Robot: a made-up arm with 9 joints. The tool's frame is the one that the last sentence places.
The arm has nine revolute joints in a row. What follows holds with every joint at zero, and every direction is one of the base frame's.
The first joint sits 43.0 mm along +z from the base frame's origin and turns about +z.
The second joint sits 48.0 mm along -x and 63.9 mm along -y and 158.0 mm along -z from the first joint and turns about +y.
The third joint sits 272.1 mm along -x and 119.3 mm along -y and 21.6 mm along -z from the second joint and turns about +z.
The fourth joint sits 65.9 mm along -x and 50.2 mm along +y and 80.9 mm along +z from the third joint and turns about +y.
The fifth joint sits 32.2 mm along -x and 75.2 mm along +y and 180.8 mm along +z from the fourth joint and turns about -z.
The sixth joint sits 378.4 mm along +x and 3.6 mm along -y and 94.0 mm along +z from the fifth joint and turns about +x.
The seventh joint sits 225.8 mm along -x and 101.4 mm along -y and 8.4 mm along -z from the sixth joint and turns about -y.
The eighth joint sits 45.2 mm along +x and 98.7 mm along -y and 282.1 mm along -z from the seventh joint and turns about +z.
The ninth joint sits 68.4 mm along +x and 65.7 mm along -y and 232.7 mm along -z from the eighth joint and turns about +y.
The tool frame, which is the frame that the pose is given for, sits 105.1 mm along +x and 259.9 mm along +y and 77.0 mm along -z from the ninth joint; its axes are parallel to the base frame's.
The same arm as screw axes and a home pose.
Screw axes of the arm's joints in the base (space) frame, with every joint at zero. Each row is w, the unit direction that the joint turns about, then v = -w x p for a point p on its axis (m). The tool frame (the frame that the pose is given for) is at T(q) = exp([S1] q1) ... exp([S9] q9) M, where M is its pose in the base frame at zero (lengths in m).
S1 = (0, 0, 1, 0, 0, 0)
S2 = (0, 1, 0, 0.115, 0, -0.048)
S3 = (0, 0, 1, -0.1832, 0.3201, 0)
S4 = (0, 1, 0, 0.0557, 0, -0.386)
S5 = (0, 0, -1, 0.0578, -0.4182, 0)
S6 = (1, 0, 0, 0, 0.2191, 0.0614)
S7 = (0, -1, 0, 0.2107, 0, 0.2656)
S8 = (0, 0, 1, -0.2615, 0.2204, 0)
S9 = (0, 1, 0, 0.3041, 0, -0.152)
M =
1 0 0 -0.0469
0 1 0 -0.0673
0 0 1 -0.3811
0 0 0 1

